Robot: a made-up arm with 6 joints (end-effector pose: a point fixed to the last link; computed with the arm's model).
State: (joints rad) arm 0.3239 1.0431 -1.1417 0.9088 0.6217 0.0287
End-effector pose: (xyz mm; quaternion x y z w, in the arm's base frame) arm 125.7 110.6 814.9 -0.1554 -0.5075 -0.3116 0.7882
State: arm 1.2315 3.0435 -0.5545 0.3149 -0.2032 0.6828
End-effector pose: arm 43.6 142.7 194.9 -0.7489 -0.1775 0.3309 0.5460
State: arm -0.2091 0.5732 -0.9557 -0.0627 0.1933 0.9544
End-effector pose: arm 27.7 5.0 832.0 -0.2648 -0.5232 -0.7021 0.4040
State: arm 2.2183 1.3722 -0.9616 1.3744 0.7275 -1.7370
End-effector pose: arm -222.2 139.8 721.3 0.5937 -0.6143 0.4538 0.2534
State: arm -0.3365 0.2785 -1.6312 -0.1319 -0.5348 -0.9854
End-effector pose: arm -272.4 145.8 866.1 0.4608 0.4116 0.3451 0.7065
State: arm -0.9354 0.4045 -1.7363 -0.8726 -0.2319 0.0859
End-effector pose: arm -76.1 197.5 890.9 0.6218 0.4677 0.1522 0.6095
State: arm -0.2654 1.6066 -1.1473 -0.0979 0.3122 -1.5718
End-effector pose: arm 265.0 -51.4 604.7 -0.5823 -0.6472 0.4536 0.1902
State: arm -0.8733 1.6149 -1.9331 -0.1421 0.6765 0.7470
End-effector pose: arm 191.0 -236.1 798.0 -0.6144 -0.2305 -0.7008 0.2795
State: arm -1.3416 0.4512 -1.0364 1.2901 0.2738 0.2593
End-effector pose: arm -45.9 38.9 877.0 -0.1917 -0.4410 -0.8742 0.0675
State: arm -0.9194 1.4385 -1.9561 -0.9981 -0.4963 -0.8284
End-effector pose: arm 177.4 -123.4 885.2 0.7562 0.3502 -0.2978 0.4656
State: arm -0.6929 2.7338 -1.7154 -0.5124 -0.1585 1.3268
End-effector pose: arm 356.3 -268.7 370.4 -0.5528 -0.0731 -0.6381 0.5310
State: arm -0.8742 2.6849 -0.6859 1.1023 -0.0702 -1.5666
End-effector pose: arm 121.4 -174.4 267.8 -0.5608 -0.0097 0.0244 0.8275
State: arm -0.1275 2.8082 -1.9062 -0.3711 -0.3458 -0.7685
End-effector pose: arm 454.9 4.7 365.6 -0.5858 -0.7448 0.1981 0.2508
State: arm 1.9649 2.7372 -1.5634 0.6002 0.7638 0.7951
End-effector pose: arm -194.3 329.5 302.9 -0.5336 -0.2517 0.4831 0.6470
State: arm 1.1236 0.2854 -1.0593 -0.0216 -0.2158 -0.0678
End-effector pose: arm -102.8 -85.5 864.9 0.1840 -0.8195 -0.4922 0.2286
